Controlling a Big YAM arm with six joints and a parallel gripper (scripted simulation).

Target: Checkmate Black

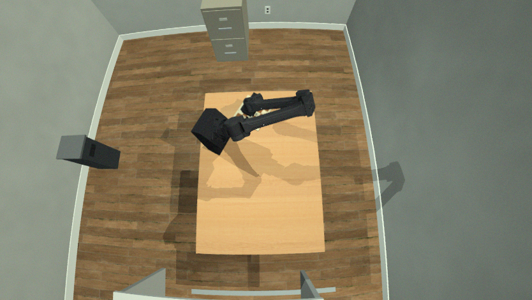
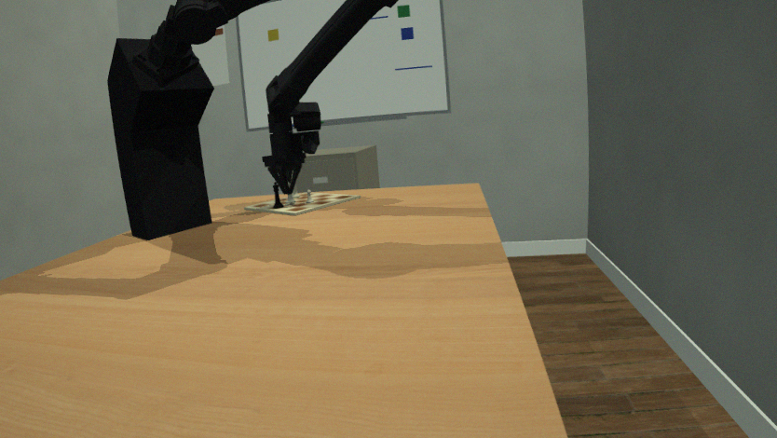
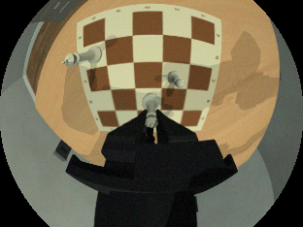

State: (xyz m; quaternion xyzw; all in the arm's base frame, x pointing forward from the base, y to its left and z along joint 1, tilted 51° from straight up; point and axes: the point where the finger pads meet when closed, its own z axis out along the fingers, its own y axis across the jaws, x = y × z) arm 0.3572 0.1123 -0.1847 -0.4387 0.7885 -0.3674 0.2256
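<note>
The black king lies 20 mm to the right of my hand and 20 mm behind it. Round my hand: tall white piece (120 mm to the left); short white piece (50 mm ahead, 20 mm below, 10 mm to the left); chessboard (40 mm below, 30 mm to the left, 30 mm ahead).
</note>
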